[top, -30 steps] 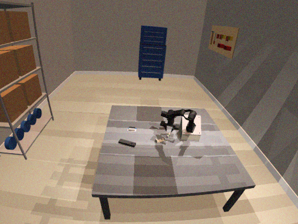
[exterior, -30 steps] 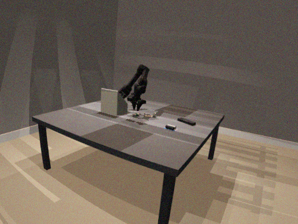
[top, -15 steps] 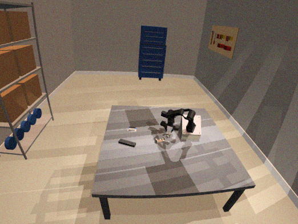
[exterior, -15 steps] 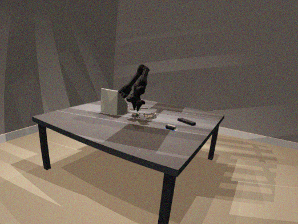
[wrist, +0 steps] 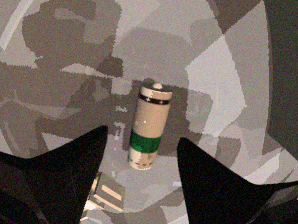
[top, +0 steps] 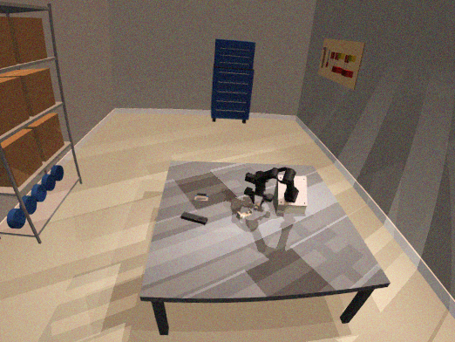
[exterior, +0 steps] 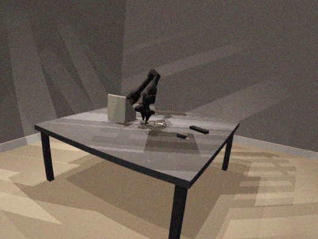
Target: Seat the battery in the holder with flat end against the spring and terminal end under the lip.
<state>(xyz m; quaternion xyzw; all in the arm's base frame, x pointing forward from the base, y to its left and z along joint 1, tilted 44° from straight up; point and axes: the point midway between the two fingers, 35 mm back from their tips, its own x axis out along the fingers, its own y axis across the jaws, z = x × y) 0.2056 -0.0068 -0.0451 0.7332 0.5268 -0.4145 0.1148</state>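
Now: gripper tip 1 cm above the battery.
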